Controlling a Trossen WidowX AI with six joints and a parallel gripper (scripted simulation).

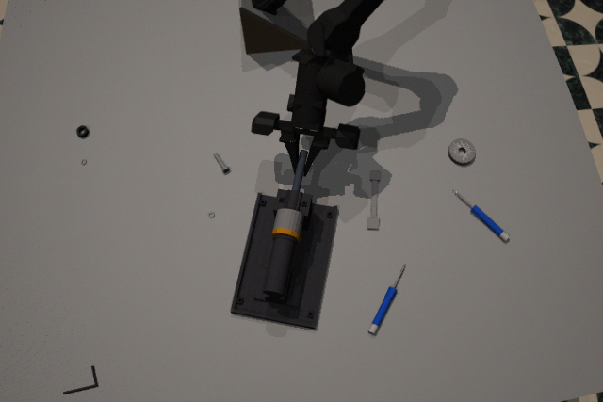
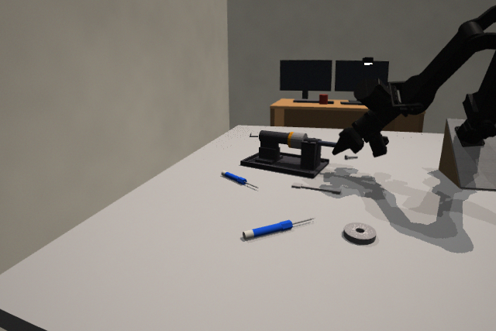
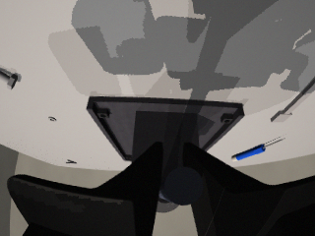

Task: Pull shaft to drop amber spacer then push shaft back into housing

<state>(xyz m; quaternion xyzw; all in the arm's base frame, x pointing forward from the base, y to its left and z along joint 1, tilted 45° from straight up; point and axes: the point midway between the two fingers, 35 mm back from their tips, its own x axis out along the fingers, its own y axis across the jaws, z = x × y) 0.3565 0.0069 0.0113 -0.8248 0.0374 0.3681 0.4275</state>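
Right now my hand is 7 cm short of the shaft and 3 cm to the left of it. From my hand the other things lie so: bolt (5 cm behind, 15 cm to the right, 7 cm below); then amber spacer (14 cm ahead, 6 cm to the right); then grey bar (8 cm ahead, 12 cm to the left, 8 cm below).
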